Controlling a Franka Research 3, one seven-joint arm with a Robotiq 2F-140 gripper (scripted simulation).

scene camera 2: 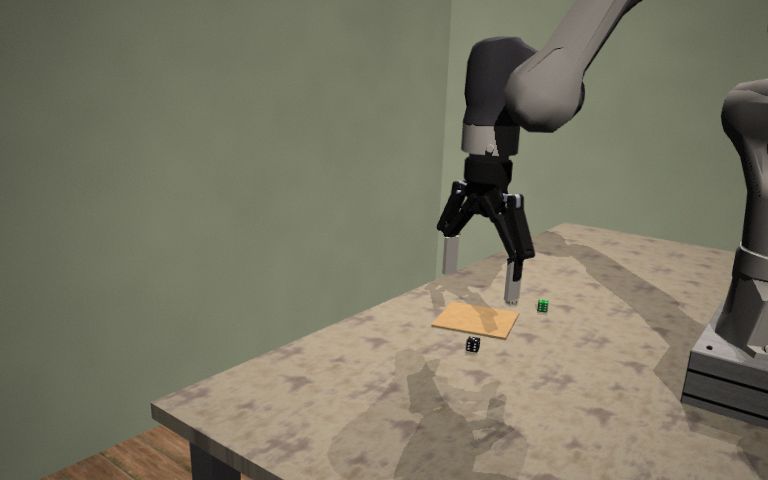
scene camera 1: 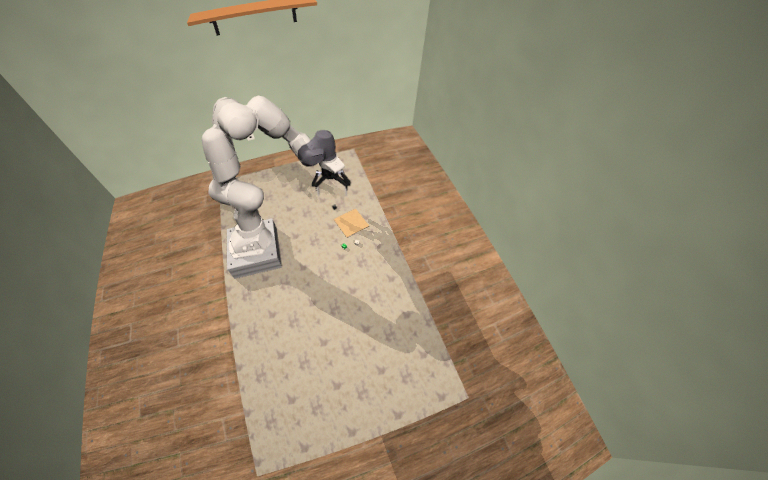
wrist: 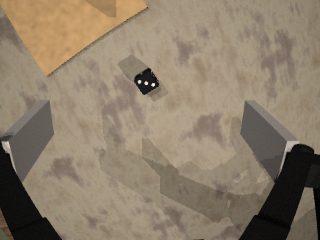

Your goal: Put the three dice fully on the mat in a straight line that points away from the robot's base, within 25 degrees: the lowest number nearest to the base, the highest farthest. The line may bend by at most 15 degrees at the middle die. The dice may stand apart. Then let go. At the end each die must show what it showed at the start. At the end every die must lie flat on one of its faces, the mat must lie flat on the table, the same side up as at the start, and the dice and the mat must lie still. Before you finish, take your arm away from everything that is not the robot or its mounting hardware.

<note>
I see my gripper (scene camera 2: 478,285) and a tan mat (scene camera 2: 496,323).
My gripper is seen too in the wrist view (wrist: 147,117).
</note>
